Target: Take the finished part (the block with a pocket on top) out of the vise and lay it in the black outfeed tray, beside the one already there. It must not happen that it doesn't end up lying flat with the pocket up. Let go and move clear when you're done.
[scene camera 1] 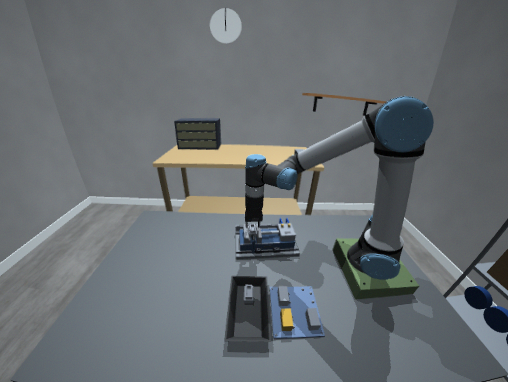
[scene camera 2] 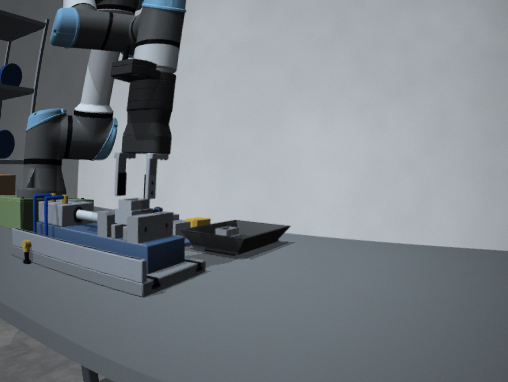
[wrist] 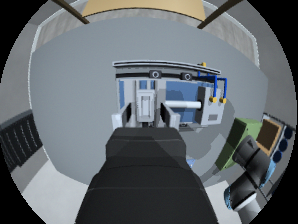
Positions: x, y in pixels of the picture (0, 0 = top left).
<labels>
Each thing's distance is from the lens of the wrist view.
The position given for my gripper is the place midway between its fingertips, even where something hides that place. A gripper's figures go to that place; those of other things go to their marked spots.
my gripper (wrist: 145, 108): 0.17 m
blue vise (wrist: 183, 91): 0.24 m
</labels>
